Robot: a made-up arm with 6 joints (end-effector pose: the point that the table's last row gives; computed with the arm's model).
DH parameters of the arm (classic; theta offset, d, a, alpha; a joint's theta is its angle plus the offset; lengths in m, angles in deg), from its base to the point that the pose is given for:
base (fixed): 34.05 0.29 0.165 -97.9
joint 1: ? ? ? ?
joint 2: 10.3 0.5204 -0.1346 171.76
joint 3: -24.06 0.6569 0.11 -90
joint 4: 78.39 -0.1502 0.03 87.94
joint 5: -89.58 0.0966 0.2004 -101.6
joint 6: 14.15 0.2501 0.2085 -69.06
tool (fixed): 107.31 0.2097 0 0
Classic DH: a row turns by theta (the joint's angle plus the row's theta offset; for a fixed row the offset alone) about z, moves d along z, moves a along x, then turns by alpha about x.
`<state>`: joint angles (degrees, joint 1 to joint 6).
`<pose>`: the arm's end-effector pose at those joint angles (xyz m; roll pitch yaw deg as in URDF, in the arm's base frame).
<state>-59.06 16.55 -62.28 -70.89 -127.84 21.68</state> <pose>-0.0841 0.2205 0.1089 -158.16 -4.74 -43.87</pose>
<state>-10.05 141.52 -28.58 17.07 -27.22 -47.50</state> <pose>0.1129 0.6611 0.5954 -65.06 -43.03 -62.24</pose>
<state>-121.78 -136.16 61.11 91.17 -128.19 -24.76</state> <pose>0.3081 -0.1095 -0.2963 143.71 -41.59 -70.63</pose>
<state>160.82 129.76 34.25 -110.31 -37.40 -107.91</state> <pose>0.5851 0.3627 -0.1287 97.18 -6.10 173.46</pose>
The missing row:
joint 1: -1.48 -0.189 0.0045 -73.99
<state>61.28 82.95 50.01 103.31 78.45 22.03</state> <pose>0.4933 0.3927 0.4298 -96.79 -23.46 -89.92</pose>
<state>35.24 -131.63 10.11 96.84 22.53 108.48</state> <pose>0.4660 -0.3444 0.3945 -91.56 18.03 132.81</pose>
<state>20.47 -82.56 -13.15 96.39 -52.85 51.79</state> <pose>0.6531 -0.3982 0.5985 -58.82 6.04 144.74</pose>
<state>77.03 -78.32 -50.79 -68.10 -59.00 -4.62</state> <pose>0.3807 -0.7045 0.5970 -114.43 2.19 118.88</pose>
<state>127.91 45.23 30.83 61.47 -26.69 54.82</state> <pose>0.5546 0.2110 0.4950 107.51 54.46 -138.02</pose>
